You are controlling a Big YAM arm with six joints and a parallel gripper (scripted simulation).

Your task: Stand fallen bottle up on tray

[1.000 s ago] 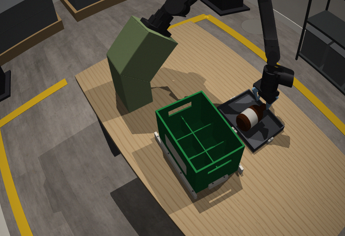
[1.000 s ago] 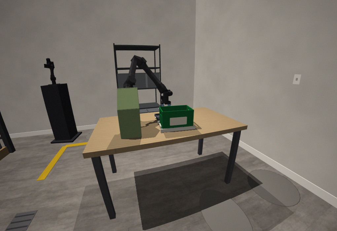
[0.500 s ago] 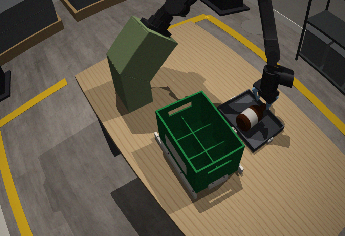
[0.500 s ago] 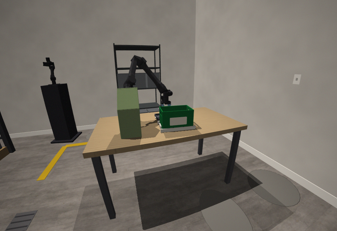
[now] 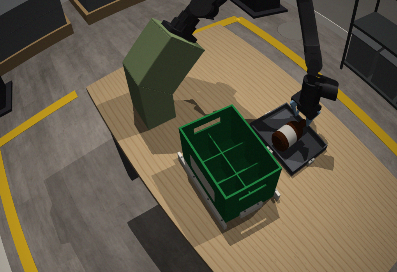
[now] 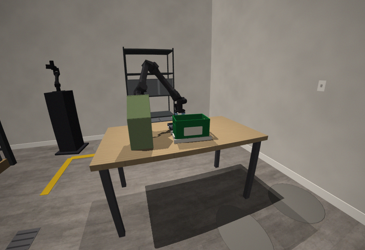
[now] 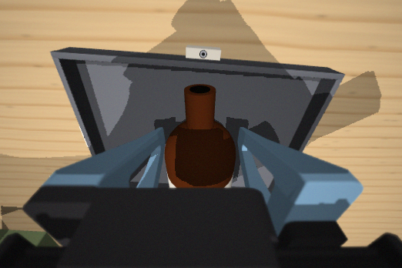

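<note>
My gripper is now 10 mm short of the brown bottle, 50 mm to the left of it and 40 mm above it. From my hand the other things lie so: dark grey tray 50 mm to the right, 70 mm below; then green crate 40 mm ahead, 330 mm to the right, 10 mm above.
</note>
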